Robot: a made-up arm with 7 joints. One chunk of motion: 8 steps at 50 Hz.
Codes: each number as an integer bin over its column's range. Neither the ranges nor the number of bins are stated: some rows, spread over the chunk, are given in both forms.
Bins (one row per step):
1: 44 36 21 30 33 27
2: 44 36 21 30 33 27
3: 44 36 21 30 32 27
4: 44 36 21 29 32 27
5: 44 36 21 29 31 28
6: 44 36 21 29 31 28
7: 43 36 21 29 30 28
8: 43 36 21 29 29 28
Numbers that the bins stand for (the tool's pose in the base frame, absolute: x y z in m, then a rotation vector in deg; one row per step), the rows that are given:
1: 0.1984 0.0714 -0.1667 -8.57 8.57 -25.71
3: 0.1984 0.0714 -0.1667 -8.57 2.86 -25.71
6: 0.1984 0.0714 -0.1667 -14.29 -2.86 -20.00
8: 0.1825 0.0714 -0.1667 -14.29 -14.29 -20.00
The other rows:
2: 0.1984 0.0714 -0.1667 -8.57 8.57 -25.71
4: 0.1984 0.0714 -0.1667 -14.29 2.86 -25.71
5: 0.1984 0.0714 -0.1667 -14.29 -2.86 -20.00
7: 0.1825 0.0714 -0.1667 -14.29 -8.57 -20.00

